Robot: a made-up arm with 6 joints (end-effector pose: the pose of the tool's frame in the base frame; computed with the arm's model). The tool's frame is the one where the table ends. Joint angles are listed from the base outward.
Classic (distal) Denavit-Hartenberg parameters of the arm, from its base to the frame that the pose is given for. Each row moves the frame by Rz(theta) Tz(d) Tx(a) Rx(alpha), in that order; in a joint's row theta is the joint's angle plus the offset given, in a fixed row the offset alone. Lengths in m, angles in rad.
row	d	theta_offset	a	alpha
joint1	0.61	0	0.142	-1.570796
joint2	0	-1.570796	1.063	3.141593
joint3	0	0	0.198	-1.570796
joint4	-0.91	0	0	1.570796
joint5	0	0	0	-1.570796
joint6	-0.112	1.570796	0	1.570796
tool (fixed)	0	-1.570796	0	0
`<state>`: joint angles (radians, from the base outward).
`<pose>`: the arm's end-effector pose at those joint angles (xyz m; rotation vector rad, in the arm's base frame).
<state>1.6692 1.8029 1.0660 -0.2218 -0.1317 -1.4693</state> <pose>-0.2052 2.0458 -0.1846 0.5613 1.6034 0.5470</pose>
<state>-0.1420 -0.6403 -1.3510 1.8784 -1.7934 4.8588</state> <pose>0.3106 -0.1496 1.0600 -0.9281 0.4294 -1.7134</pose>
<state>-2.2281 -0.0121 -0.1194 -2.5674 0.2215 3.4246</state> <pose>-0.7203 -0.9114 1.7401 -0.1031 1.1138 -2.0283</pose>
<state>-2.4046 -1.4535 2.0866 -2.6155 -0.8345 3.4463</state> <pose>1.2995 1.1231 0.1035 1.6113 0.6962 -0.9225</pose>
